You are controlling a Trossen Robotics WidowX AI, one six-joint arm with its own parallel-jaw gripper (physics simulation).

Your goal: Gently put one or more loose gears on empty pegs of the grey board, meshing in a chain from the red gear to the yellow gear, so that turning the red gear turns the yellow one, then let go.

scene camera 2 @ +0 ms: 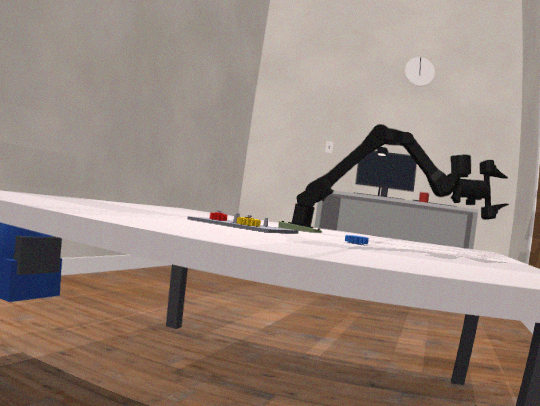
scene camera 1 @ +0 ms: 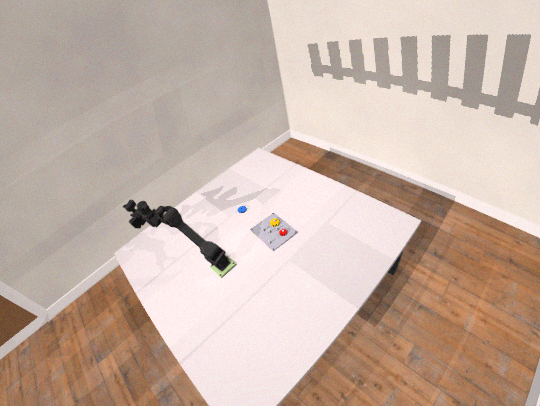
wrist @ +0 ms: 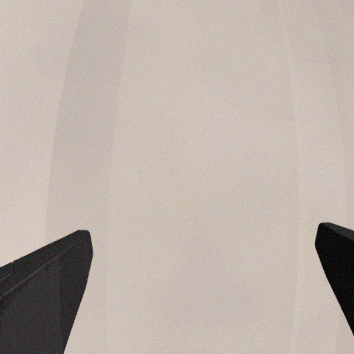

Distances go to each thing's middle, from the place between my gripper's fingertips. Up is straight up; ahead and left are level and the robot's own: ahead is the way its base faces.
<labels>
The grey board [scene camera 1: 276,240] is 72 cm to the right of my hand, 49 cm ahead of it and 21 cm below it.
</labels>
